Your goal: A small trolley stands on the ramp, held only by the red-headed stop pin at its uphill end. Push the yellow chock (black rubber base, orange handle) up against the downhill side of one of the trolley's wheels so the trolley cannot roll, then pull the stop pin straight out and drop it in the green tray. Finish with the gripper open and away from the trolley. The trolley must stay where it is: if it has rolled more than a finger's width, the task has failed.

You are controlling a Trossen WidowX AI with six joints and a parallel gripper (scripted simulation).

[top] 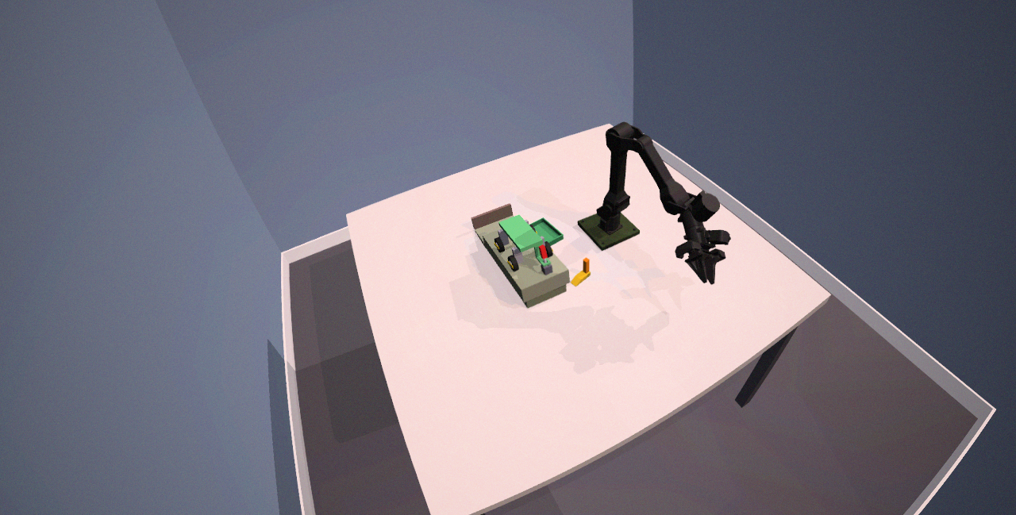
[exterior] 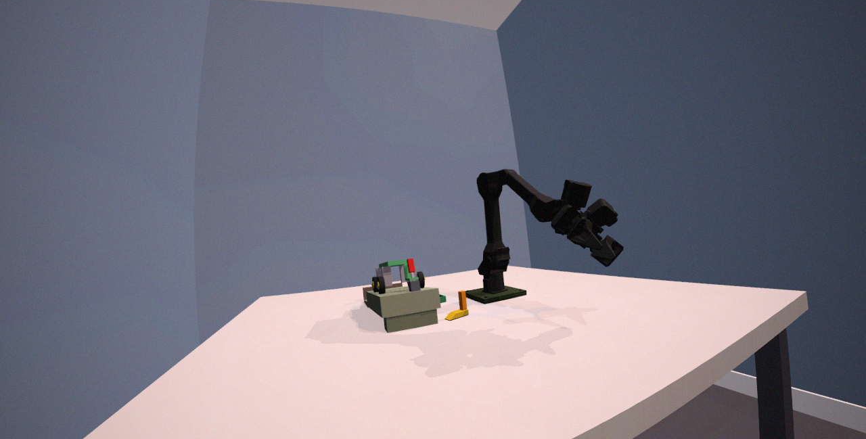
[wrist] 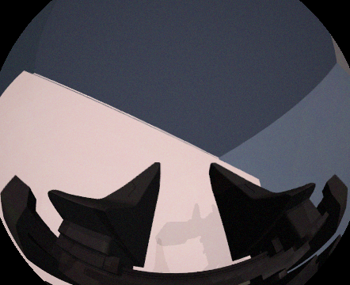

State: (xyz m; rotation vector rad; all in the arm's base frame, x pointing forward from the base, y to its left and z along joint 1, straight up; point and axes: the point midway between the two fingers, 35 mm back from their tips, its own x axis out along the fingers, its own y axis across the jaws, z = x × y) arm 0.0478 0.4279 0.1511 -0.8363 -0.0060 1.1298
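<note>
Right now the yellow chock is 350 mm to the right of my gripper tip, 160 mm ahead of it and 130 mm below it. From my gripper tip the other things lie so: ramp 500 mm to the right, 260 mm ahead, 100 mm below; red-headed stop pin 380 mm to the right, 260 mm ahead, 20 mm below; green trolley 490 mm to the right, 260 mm ahead, 40 mm below.
</note>
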